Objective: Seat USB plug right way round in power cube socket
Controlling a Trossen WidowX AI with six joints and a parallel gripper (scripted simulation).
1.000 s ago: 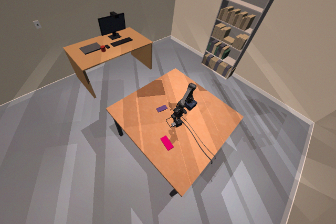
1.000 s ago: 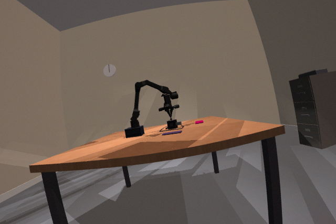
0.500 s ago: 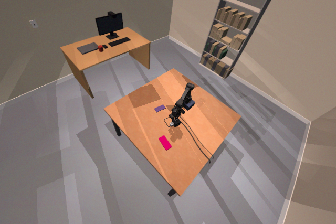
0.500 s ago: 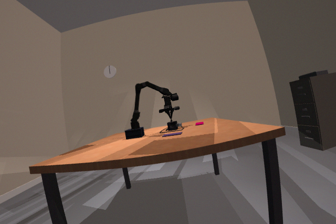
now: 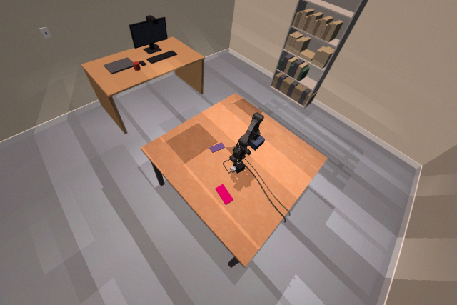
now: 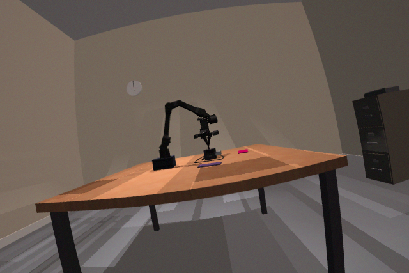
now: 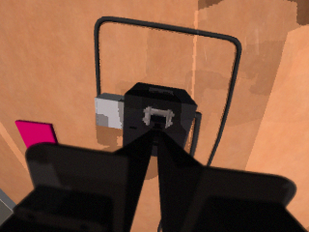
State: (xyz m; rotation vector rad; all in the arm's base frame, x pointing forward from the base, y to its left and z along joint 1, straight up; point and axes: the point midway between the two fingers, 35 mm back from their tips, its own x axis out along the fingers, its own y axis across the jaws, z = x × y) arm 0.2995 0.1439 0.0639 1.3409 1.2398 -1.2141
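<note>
Right now the usb plug is 20 mm below my gripper tip. From my gripper tip the other things lie so: purple flat block (40 mm ahead, 280 mm to the right, 100 mm below); magenta flat block (250 mm ahead, 140 mm to the left, 100 mm below).
</note>
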